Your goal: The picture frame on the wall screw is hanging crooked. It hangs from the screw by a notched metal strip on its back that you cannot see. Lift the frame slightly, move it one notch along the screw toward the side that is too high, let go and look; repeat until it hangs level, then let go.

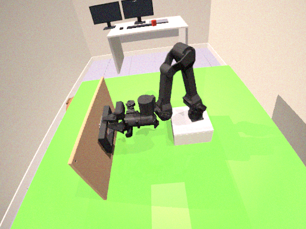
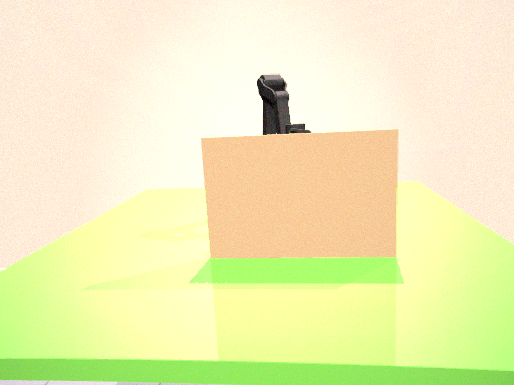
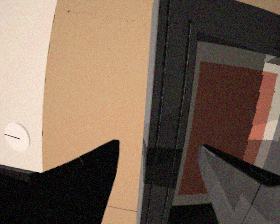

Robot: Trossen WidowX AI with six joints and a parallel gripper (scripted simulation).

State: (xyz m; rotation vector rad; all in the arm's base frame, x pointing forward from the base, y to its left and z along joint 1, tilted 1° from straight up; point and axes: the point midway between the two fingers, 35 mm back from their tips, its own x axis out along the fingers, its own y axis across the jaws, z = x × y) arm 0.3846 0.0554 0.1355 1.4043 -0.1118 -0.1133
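The picture frame lies 5 cm below my gripper tip, 1 cm to the right of it and 1 cm ahead of it. Also, from my gripper tip: tan wall board (7 cm below, 2 cm ahead).
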